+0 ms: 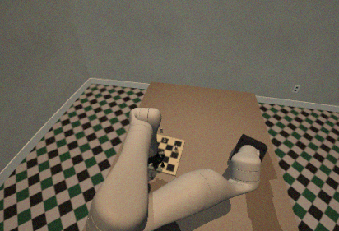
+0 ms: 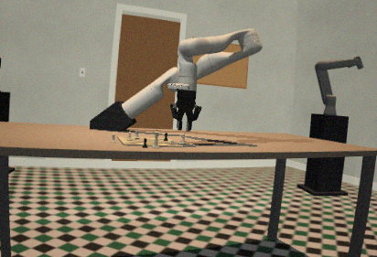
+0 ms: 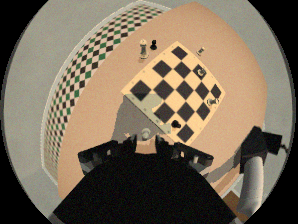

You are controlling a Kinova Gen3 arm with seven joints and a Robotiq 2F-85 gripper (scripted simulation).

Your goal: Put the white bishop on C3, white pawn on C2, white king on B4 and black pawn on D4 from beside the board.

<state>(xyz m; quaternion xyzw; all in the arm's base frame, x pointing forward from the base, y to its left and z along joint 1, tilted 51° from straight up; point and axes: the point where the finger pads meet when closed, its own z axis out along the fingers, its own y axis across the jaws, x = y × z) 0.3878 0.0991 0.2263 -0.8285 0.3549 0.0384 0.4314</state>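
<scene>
Right now the chessboard is 140 mm to the right of my hand, 70 mm below it and 20 mm ahead of it.
</scene>
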